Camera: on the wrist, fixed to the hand. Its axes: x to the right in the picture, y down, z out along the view.
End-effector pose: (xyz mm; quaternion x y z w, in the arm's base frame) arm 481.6 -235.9 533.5 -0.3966 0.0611 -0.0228 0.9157
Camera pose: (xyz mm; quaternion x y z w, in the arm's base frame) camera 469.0 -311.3 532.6 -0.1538 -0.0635 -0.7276 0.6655
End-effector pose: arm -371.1 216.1 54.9 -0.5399 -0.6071 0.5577 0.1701
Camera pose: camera -346.9 249.8 119.1 -0.0277 -0.6589 0.2663 0.7029
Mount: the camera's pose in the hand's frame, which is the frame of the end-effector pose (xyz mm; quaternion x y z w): -5.6 -50.9 -56.8 0.1690 0.1863 -0.6857 0.6831
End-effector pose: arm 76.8 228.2 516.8 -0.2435 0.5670 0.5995 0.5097
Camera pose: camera 107.7 165.3 486.2 -0.5807 0.4166 -0.0812 0.6948
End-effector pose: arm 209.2 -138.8 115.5 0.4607 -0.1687 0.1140 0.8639
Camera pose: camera 232.6 -119.6 45.3 0.5551 0.3809 -0.4001 0.6218
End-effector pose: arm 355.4 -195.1 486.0 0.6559 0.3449 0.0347 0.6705
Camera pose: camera 301.6 -156.3 447.9 0.3184 0.8161 -0.3721 0.3067
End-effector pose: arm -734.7 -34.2 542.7 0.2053 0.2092 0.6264 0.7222
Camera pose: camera -725.5 -44.5 467.5 0.0021 0.5241 -0.0644 0.8492
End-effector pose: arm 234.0 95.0 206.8 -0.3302 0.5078 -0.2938 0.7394
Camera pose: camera 173.5 57.5 234.8 -0.3941 0.2086 -0.8550 0.2648
